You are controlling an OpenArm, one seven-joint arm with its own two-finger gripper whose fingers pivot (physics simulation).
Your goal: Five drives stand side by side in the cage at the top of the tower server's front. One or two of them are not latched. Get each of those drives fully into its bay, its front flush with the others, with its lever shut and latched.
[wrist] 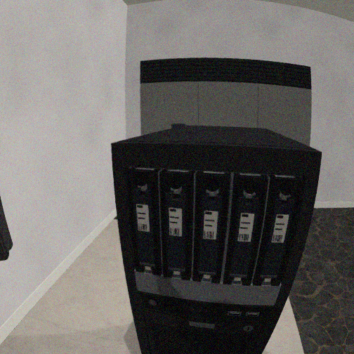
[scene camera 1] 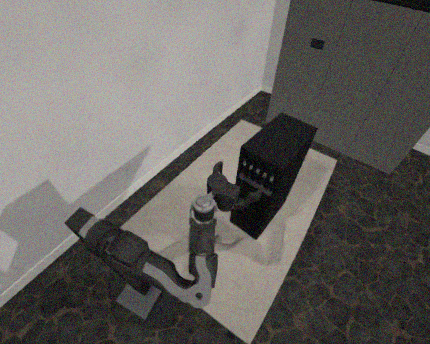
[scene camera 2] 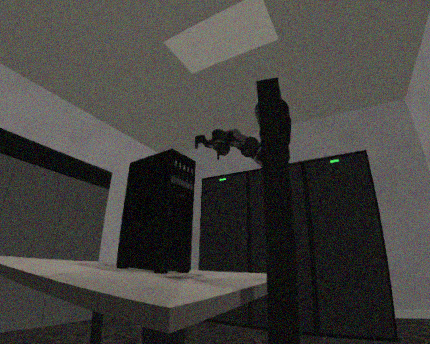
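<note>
The black tower server [scene camera 1: 280, 145] [scene camera 2: 150, 215] [wrist: 215, 137] stands upright on the table. Five dark drives with white labels stand side by side at its top front in the wrist view: far left [wrist: 143, 250], second [wrist: 176, 252], middle [wrist: 209, 255], fourth [wrist: 242, 257] and far right [wrist: 274, 257]. Their fronts look nearly level and their levers look folded against them. The dim, grainy picture does not show which is unlatched. My gripper [scene camera 1: 241, 177] [scene camera 2: 207, 152] is open and empty, in front of the server, apart from the drives. Part of one finger shows at the wrist view's left edge.
The pale table top [scene camera 1: 295, 250] [scene camera 2: 220, 287] [wrist: 75, 290] lies under the server. A wall [scene camera 1: 125, 75] [wrist: 60, 100] runs along the left side in the wrist view. Grey cabinets [scene camera 1: 350, 90] [wrist: 225, 105] stand behind the server. Black cabinets [scene camera 2: 340, 240] show in the second scene view.
</note>
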